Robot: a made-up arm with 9 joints.
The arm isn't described. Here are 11 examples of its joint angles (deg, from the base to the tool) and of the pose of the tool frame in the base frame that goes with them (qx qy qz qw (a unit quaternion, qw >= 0); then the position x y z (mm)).
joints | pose
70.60 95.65 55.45 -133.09 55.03 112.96 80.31 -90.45 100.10 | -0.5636 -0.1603 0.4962 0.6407 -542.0 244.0 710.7
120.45 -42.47 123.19 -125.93 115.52 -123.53 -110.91 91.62 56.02 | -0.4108 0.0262 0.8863 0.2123 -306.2 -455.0 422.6
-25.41 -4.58 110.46 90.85 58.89 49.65 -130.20 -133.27 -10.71 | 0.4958 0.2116 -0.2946 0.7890 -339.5 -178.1 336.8
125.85 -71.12 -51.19 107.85 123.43 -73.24 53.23 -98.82 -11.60 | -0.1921 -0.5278 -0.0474 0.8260 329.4 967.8 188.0
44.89 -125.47 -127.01 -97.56 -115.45 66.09 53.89 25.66 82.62 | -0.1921 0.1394 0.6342 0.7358 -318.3 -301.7 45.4
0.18 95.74 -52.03 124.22 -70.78 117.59 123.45 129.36 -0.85 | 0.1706 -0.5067 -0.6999 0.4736 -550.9 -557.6 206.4
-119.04 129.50 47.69 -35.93 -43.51 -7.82 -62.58 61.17 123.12 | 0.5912 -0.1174 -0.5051 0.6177 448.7 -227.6 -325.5
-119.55 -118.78 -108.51 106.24 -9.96 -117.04 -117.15 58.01 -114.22 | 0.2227 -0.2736 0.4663 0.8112 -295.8 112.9 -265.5
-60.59 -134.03 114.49 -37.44 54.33 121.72 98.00 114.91 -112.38 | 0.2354 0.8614 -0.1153 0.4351 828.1 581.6 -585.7
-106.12 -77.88 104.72 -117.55 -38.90 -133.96 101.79 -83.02 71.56 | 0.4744 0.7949 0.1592 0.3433 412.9 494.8 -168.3
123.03 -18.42 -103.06 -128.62 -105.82 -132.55 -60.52 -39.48 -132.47 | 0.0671 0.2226 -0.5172 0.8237 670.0 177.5 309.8
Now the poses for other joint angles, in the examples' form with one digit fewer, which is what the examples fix.
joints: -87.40 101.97 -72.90 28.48 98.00 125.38 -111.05 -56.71 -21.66
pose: 0.598 -0.107 0.690 0.392 -36 -1 -165
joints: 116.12 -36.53 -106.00 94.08 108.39 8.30 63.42 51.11 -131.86
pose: -0.215 -0.834 0.259 0.437 186 620 -349
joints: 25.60 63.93 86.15 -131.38 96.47 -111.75 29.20 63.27 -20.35
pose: -0.627 -0.094 0.299 0.713 -452 -215 445
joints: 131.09 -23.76 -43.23 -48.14 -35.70 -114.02 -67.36 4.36 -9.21
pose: -0.233 0.413 -0.376 0.797 348 473 263
